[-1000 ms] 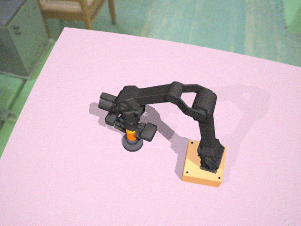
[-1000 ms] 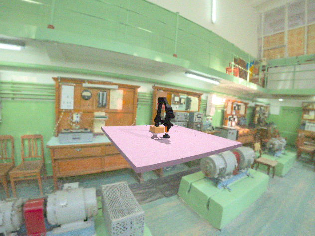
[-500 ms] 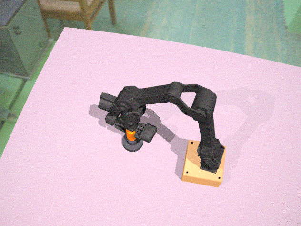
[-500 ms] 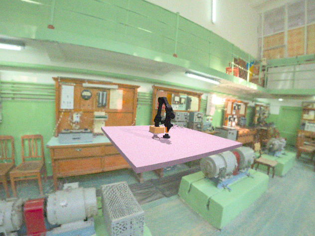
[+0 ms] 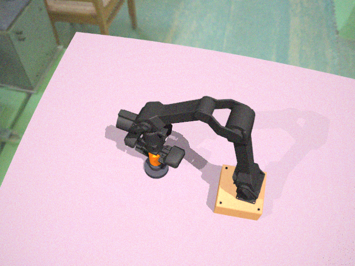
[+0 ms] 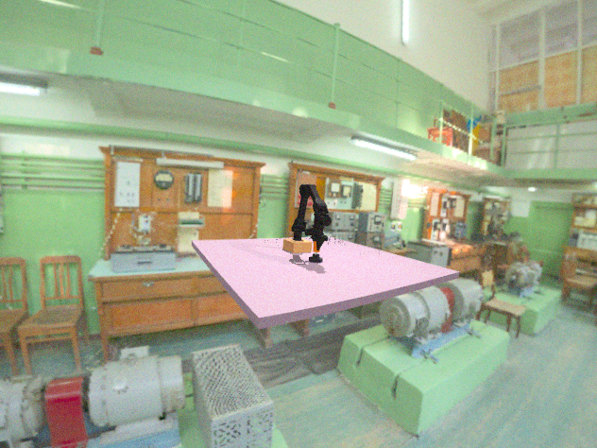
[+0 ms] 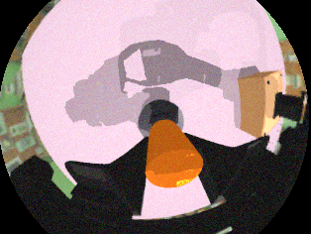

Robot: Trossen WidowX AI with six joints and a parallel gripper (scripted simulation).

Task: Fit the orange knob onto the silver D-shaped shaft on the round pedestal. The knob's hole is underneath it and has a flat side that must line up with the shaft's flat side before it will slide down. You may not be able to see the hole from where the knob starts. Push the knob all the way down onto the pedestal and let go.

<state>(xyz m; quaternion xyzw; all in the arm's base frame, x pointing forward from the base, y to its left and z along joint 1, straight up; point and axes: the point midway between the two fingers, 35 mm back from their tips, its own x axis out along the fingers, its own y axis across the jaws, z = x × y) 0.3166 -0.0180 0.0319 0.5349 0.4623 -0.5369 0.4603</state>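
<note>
Now: the orange knob 30 mm above my gripper tip. Round my gripper tip: dark round pedestal: 40 mm below.
</note>
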